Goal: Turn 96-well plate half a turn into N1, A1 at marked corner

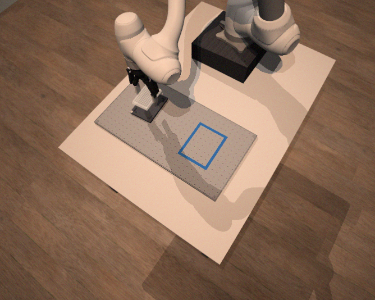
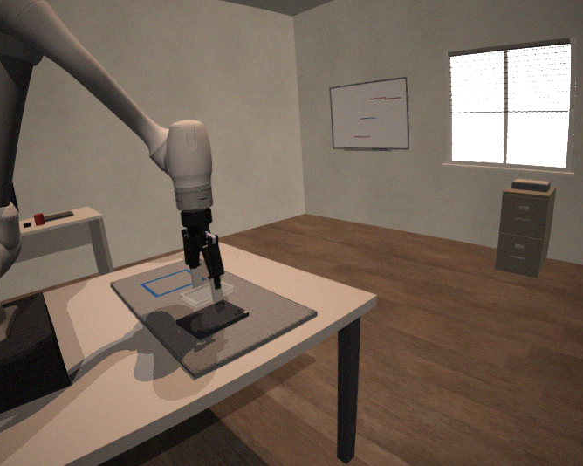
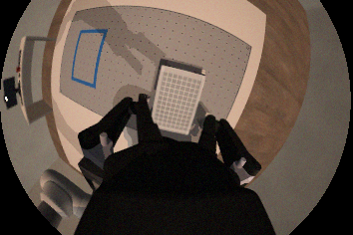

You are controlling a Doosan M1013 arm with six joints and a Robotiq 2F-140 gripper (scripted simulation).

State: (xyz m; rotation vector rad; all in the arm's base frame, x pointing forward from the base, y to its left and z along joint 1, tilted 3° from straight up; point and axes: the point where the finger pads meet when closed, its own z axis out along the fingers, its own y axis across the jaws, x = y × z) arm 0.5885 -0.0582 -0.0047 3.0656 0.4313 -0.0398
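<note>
The dark plate nest N1 lies 10 cm below my hand. From my hand the other things lie so: white 96-well plate 2 cm below.
</note>
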